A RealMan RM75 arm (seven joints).
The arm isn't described. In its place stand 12 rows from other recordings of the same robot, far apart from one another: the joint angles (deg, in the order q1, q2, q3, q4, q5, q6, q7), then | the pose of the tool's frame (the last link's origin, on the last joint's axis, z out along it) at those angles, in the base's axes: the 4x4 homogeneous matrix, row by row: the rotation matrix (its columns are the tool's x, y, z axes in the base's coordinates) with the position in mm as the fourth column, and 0 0 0 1 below.
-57.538 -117.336 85.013 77.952 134.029 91.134 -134.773 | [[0.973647 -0.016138 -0.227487 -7.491], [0.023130 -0.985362 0.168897 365.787], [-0.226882 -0.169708 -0.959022 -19.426], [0 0 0 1]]
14.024 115.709 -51.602 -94.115 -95.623 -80.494 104.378 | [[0.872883 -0.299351 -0.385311 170.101], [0.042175 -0.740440 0.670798 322.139], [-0.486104 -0.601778 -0.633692 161.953], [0 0 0 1]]
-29.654 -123.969 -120.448 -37.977 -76.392 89.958 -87.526 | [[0.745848 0.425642 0.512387 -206.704], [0.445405 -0.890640 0.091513 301.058], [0.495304 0.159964 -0.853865 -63.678], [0 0 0 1]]
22.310 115.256 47.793 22.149 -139.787 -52.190 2.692 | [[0.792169 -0.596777 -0.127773 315.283], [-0.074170 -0.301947 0.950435 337.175], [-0.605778 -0.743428 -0.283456 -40.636], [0 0 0 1]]
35.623 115.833 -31.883 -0.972 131.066 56.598 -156.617 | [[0.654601 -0.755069 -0.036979 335.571], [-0.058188 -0.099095 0.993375 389.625], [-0.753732 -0.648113 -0.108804 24.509], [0 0 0 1]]
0.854 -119.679 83.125 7.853 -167.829 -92.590 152.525 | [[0.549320 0.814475 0.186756 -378.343], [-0.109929 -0.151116 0.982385 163.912], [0.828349 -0.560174 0.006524 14.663], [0 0 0 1]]
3.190 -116.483 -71.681 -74.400 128.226 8.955 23.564 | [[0.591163 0.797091 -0.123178 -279.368], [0.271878 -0.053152 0.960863 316.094], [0.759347 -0.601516 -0.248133 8.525], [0 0 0 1]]
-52.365 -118.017 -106.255 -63.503 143.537 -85.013 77.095 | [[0.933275 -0.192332 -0.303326 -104.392], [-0.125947 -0.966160 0.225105 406.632], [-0.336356 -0.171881 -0.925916 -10.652], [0 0 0 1]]
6.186 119.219 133.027 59.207 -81.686 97.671 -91.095 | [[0.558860 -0.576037 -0.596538 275.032], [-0.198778 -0.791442 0.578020 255.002], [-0.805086 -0.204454 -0.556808 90.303], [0 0 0 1]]
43.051 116.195 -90.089 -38.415 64.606 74.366 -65.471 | [[0.877222 -0.461102 0.133666 205.855], [-0.452506 -0.887143 -0.090638 339.836], [0.160374 0.019025 -0.986873 -87.430], [0 0 0 1]]
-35.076 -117.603 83.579 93.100 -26.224 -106.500 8.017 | [[0.515806 0.637343 -0.572484 -149.009], [0.835584 -0.521740 0.172008 326.133], [-0.189060 -0.567081 -0.801670 32.487], [0 0 0 1]]
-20.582 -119.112 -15.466 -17.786 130.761 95.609 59.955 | [[0.648292 -0.258938 0.716009 -235.656], [-0.737637 0.019472 0.674916 242.671], [-0.188703 -0.965698 -0.178378 -61.035], [0 0 0 1]]
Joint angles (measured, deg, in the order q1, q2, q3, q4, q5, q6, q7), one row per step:
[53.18 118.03 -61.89 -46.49 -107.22 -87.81 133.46]
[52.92 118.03 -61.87 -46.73 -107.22 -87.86 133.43]
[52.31 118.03 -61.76 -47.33 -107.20 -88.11 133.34]
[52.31 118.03 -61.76 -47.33 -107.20 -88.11 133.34]
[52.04 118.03 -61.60 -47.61 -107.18 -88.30 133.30]
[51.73 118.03 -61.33 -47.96 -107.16 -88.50 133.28]
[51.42 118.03 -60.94 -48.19 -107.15 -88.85 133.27]
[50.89 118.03 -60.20 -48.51 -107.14 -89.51 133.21]
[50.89 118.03 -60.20 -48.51 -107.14 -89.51 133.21]
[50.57 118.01 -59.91 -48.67 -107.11 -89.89 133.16]
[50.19 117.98 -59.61 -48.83 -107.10 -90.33 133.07]
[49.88 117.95 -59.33 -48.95 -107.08 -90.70 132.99]
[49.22 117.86 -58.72 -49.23 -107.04 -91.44 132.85]
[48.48 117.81 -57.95 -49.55 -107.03 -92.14 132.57]
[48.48 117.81 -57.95 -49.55 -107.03 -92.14 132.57]
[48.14 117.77 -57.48 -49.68 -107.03 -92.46 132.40]
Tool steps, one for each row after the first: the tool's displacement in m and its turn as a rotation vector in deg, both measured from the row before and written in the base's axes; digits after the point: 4 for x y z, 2 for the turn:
[0.0011 -0.0003 0.0006 0.13 0.02 -0.04]
[0.0024 -0.0008 0.0017 0.24 0.11 -0.02]
[0.0000 0.0000 0.0000 0.00 0.00 0.00]
[0.0010 -0.0004 0.0011 0.10 0.13 -0.02]
[0.0011 -0.0002 0.0016 0.19 0.21 -0.07]
[0.0015 -0.0005 0.0016 0.04 0.27 -0.17]
[0.0028 -0.0009 0.0028 0.03 0.50 -0.32]
[0.0000 0.0000 0.0000 0.00 0.00 0.00]
[0.0018 -0.0007 0.0013 -0.05 0.20 -0.14]
[0.0023 -0.0009 0.0014 -0.07 0.18 -0.14]
[0.0019 -0.0007 0.0013 -0.05 0.18 -0.13]
[0.0040 -0.0014 0.0029 -0.02 0.37 -0.31]
[0.0044 -0.0013 0.0032 0.17 0.47 -0.32]
[0.0000 0.0000 0.0000 0.00 0.00 0.00]
[0.0022 -0.0004 0.0019 0.17 0.27 -0.17]

